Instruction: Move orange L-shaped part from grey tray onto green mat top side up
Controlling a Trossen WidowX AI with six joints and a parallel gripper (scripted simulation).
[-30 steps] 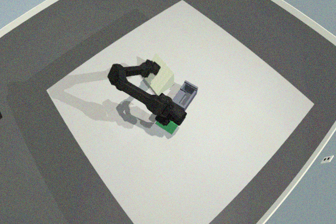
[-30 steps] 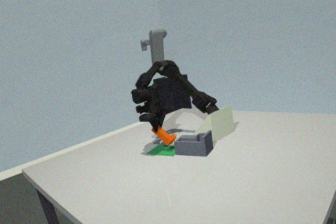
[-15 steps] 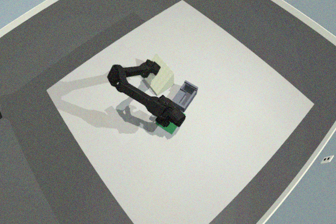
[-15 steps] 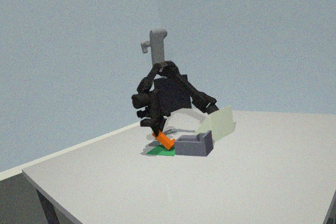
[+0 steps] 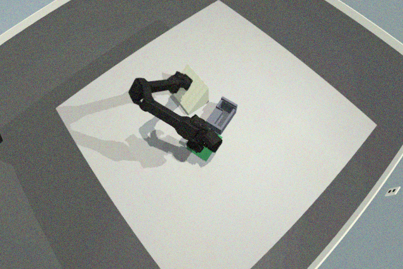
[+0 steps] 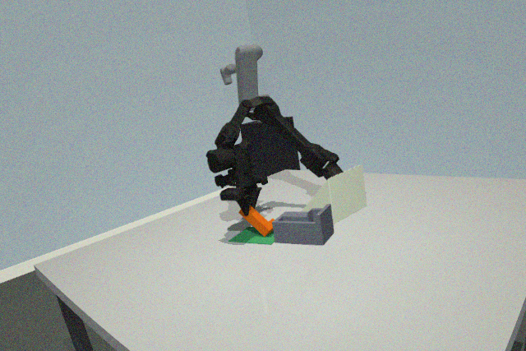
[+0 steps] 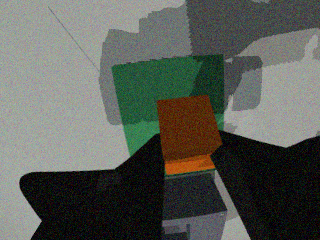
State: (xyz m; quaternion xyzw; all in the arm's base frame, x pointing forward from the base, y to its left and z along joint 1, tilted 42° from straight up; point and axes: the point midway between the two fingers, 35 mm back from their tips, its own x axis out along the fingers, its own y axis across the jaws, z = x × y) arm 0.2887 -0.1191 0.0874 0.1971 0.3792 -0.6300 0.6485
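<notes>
My gripper tip is now 20 mm past the orange L-shaped part, 30 mm to the right of it and 30 mm above it. Also, from my gripper tip: green mat: 10 mm behind, 20 mm to the left, 90 mm below.
</notes>
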